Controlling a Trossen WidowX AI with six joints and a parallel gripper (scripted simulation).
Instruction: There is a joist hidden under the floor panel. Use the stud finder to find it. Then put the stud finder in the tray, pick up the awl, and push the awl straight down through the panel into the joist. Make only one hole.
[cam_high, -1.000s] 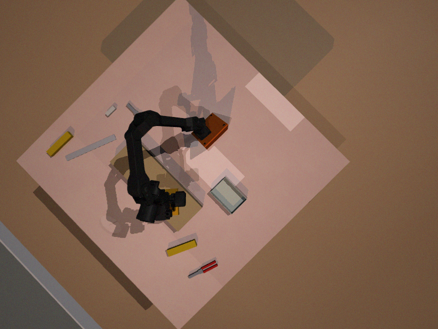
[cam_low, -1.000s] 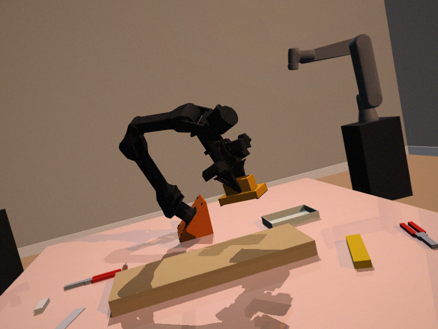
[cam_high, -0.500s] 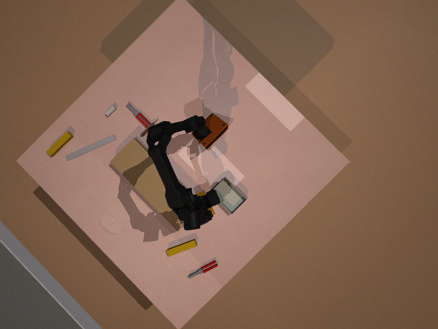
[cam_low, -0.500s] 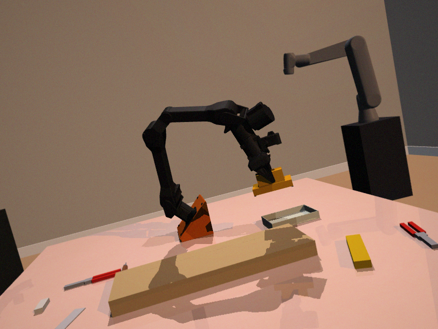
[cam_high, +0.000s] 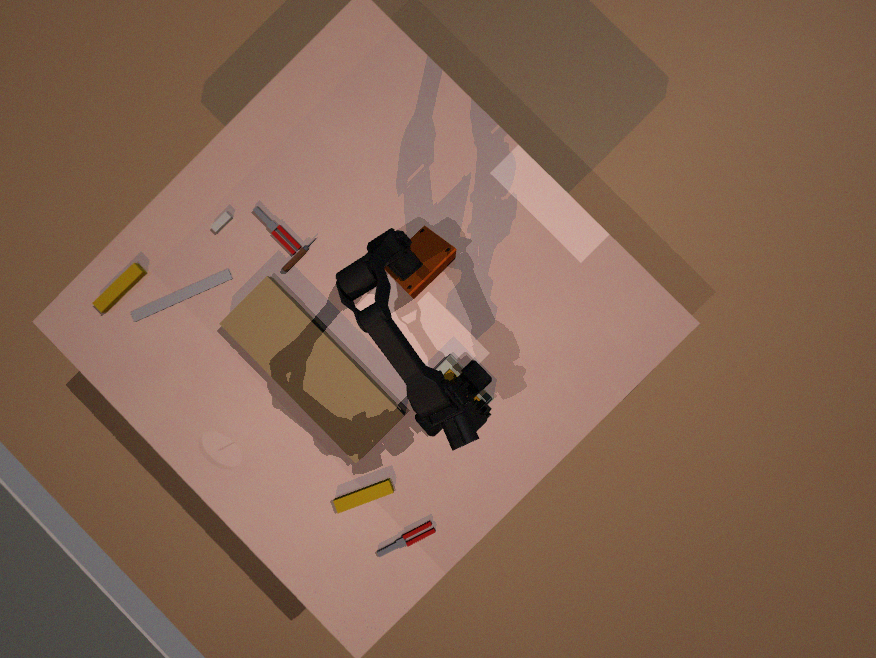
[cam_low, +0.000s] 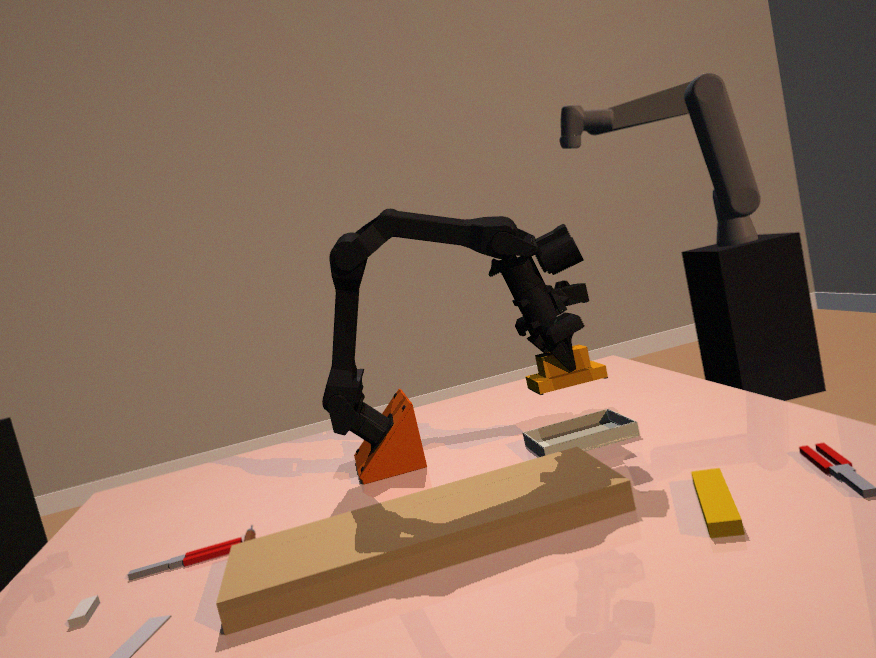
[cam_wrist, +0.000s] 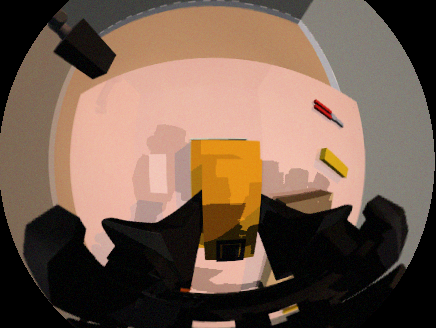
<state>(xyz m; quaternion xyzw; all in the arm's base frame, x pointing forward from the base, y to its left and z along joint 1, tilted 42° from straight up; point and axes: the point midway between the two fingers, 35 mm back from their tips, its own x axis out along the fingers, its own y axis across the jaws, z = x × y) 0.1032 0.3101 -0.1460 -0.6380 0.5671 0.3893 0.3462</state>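
The indicator window is 40 mm to the right of my gripper tip and 30 mm above it. From my gripper tip the other things lie so: grey tray 110 mm below, 10 mm to the right; then awl 560 mm to the right, 120 mm below, 80 mm ahead; then stud finder 20 mm to the right, 20 mm above.
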